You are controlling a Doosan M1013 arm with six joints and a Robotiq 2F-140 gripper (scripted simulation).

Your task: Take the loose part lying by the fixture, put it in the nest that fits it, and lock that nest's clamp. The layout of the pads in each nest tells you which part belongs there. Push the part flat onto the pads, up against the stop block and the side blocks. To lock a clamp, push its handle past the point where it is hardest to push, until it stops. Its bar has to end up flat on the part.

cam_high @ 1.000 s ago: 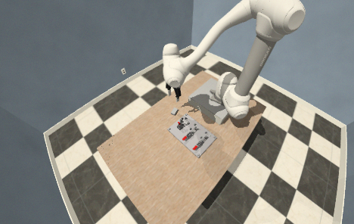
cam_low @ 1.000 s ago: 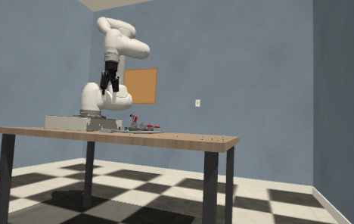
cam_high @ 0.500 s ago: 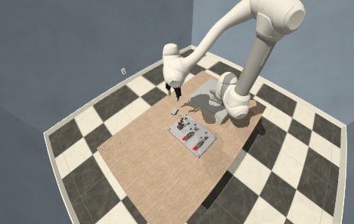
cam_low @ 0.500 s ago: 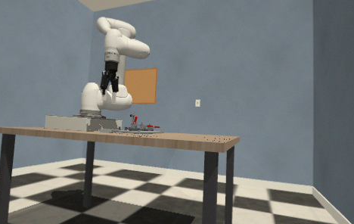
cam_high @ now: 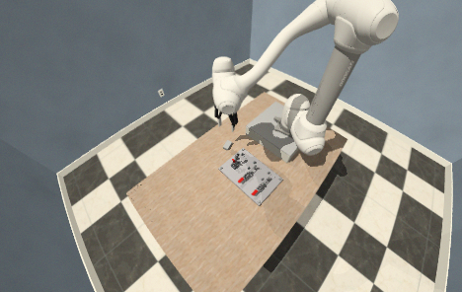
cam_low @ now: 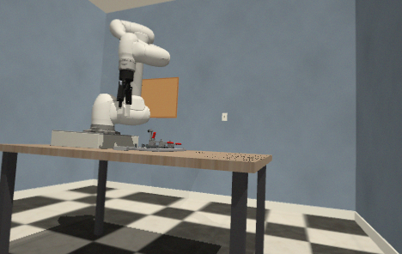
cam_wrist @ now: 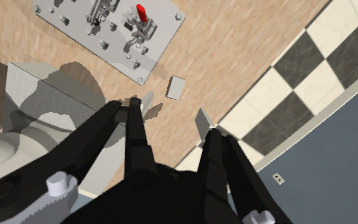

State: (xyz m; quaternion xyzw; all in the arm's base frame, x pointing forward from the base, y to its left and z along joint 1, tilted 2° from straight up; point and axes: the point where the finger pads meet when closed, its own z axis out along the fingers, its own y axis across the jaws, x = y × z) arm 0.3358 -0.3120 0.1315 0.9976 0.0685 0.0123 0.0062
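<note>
Right now my hand is 200 mm above the light grey part. Round my hand: grey fixture plate: 260 mm to the left, 210 mm below, 100 mm ahead.
</note>
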